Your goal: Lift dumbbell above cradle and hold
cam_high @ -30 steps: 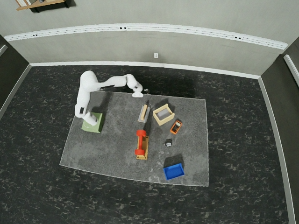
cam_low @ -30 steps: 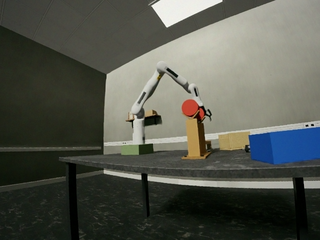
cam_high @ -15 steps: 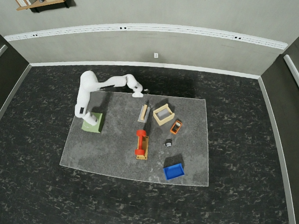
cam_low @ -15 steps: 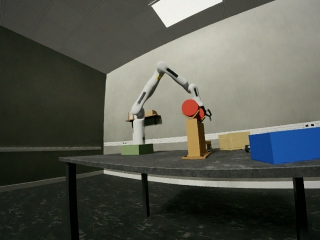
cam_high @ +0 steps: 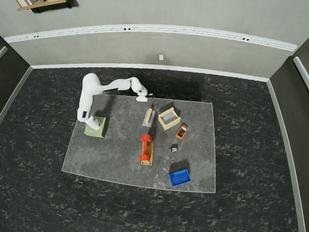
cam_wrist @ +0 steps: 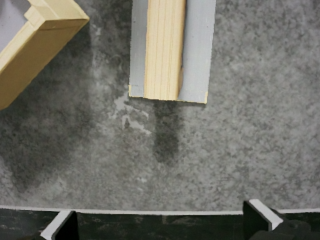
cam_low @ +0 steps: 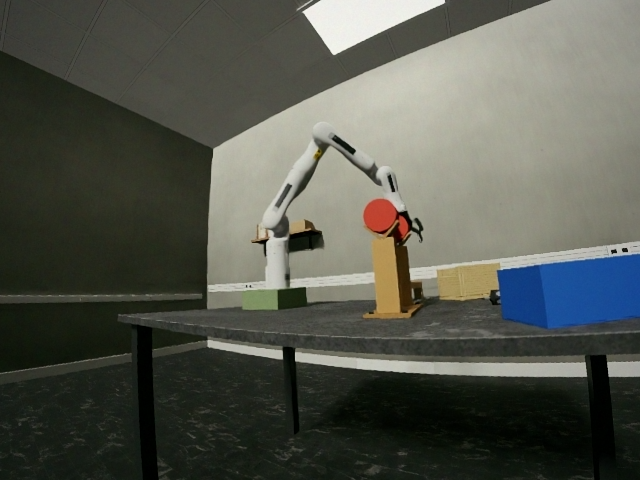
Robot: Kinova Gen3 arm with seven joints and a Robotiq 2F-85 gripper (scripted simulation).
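The red dumbbell lies 30 mm behind my hand and 460 mm to the right of it. From my hand the other things lie so: tan wooden cradle: 30 mm behind, 460 mm to the right, 130 mm below; dark object: 210 mm ahead, 440 mm to the right, 210 mm below.
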